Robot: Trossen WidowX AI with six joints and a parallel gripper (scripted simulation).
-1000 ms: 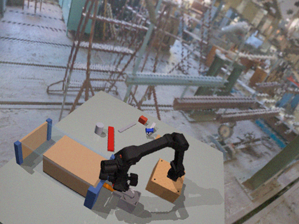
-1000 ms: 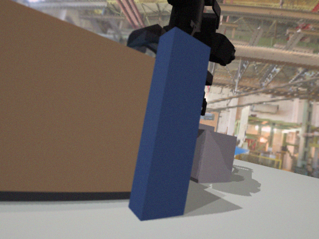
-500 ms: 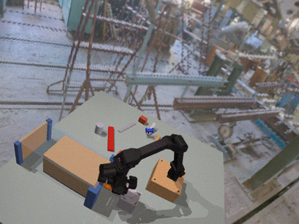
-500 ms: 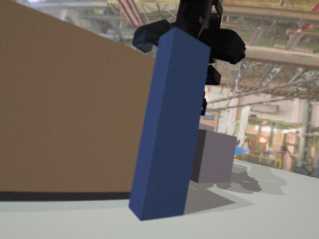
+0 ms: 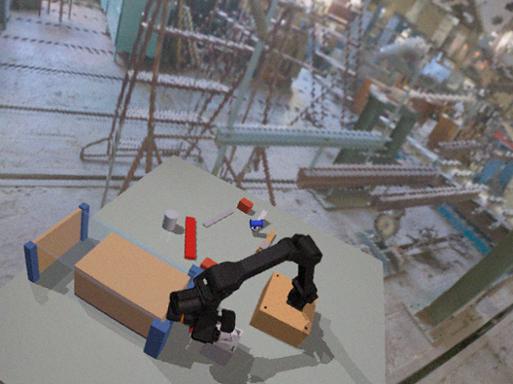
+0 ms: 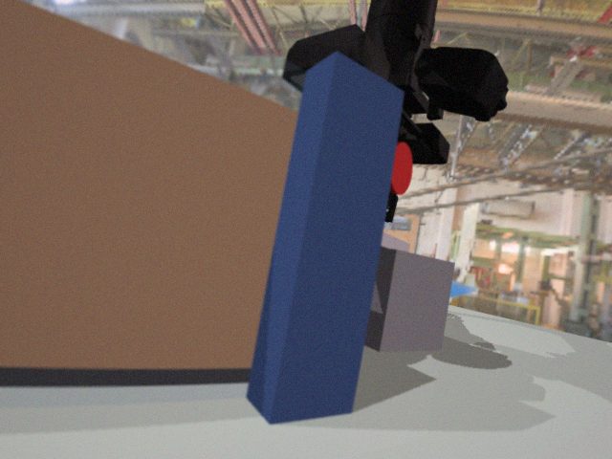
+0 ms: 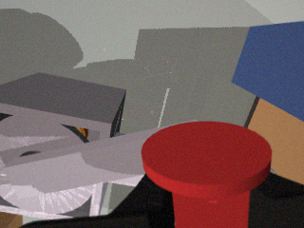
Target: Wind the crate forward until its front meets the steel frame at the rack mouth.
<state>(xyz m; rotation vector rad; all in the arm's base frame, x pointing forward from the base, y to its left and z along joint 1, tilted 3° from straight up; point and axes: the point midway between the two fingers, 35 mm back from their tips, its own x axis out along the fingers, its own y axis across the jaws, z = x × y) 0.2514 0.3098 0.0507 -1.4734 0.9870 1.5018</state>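
Right now the winch handle with red knob is 3 cm behind my gripper tip, 2 cm to the right of it and 1 cm below it. The rest, counted from my gripper tip: grey winch (10 cm behind, 6 cm to the right, 8 cm below); blue steel frame (7 cm ahead, 4 cm to the right); red bar (23 cm ahead, 42 cm to the right, 10 cm below).
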